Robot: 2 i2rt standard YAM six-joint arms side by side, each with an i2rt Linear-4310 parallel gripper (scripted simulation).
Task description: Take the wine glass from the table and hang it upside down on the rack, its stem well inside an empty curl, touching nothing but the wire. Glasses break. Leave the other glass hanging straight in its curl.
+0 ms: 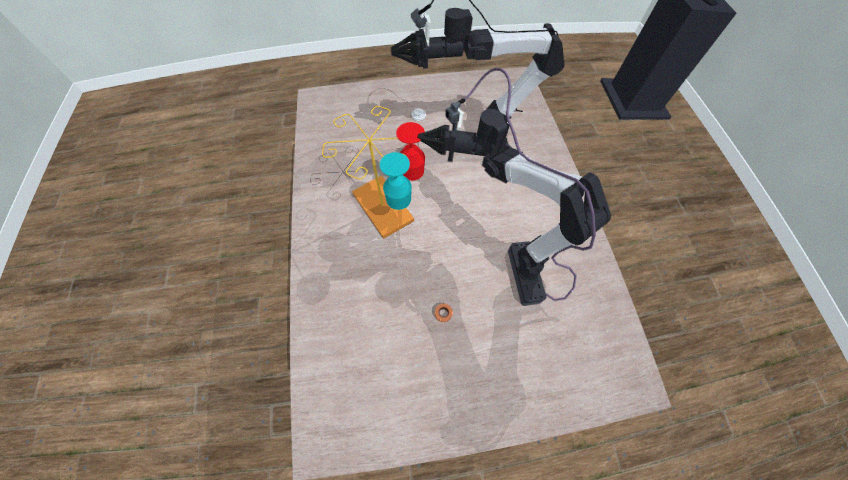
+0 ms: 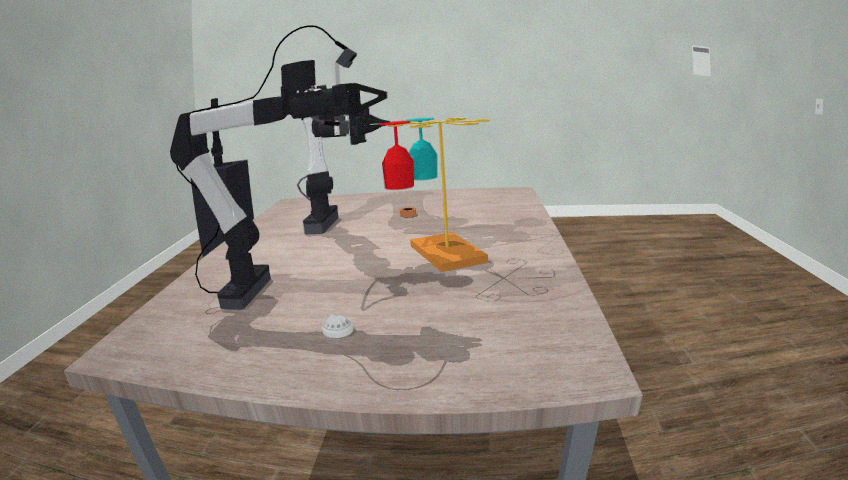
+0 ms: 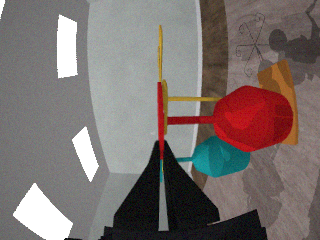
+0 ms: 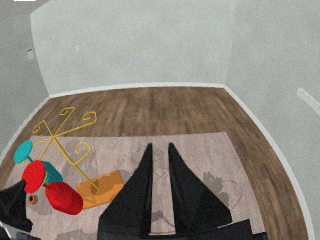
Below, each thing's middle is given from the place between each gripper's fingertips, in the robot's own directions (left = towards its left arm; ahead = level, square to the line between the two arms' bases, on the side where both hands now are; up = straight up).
The red wine glass point(image 2: 398, 166) lies 30 mm ahead of my left hand point(image 1: 417, 136), 20 mm to the right of it and 70 mm below it. The rest, counted from my left hand: teal glass point(image 1: 397, 188): 70 mm ahead, 90 mm to the left, 70 mm below; yellow wire rack point(image 2: 445, 255): 140 mm ahead, 170 mm below.
My right hand point(image 2: 386, 95) is 25 cm to the right of the red wine glass, 15 cm above it and 3 cm past it. The rest, counted from my right hand: teal glass (35 cm to the left, 15 cm below, 1 cm ahead); then yellow wire rack (26 cm to the left, 25 cm below, 8 cm ahead).
